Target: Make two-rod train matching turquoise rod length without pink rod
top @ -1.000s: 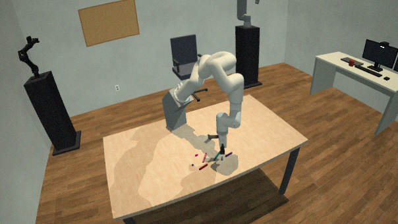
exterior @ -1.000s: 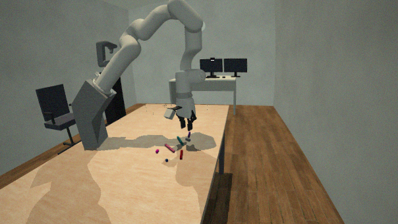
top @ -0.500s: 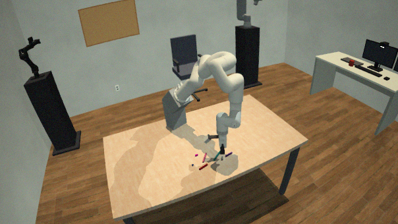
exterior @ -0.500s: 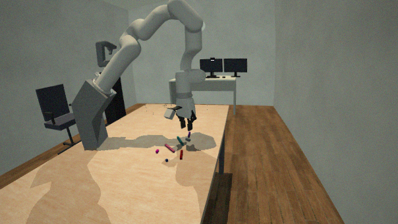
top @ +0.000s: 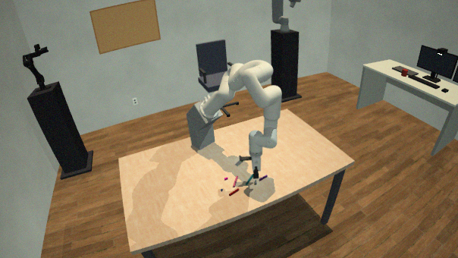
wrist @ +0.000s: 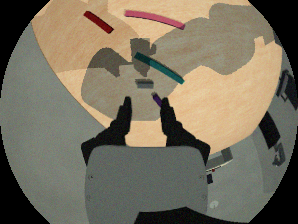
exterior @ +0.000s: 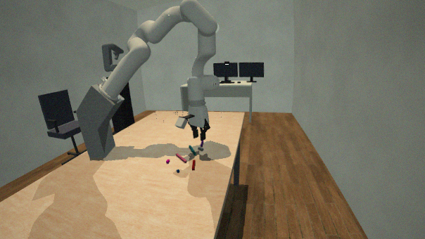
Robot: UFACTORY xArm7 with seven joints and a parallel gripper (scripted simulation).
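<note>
My gripper is now 80 mm above the grey rod. Round my hand: pink rod (110 mm to the right, 80 mm below, 60 mm behind); turquoise rod (80 mm below, 40 mm behind, 20 mm to the right); purple rod (80 mm below, 60 mm to the left, 10 mm behind).
</note>
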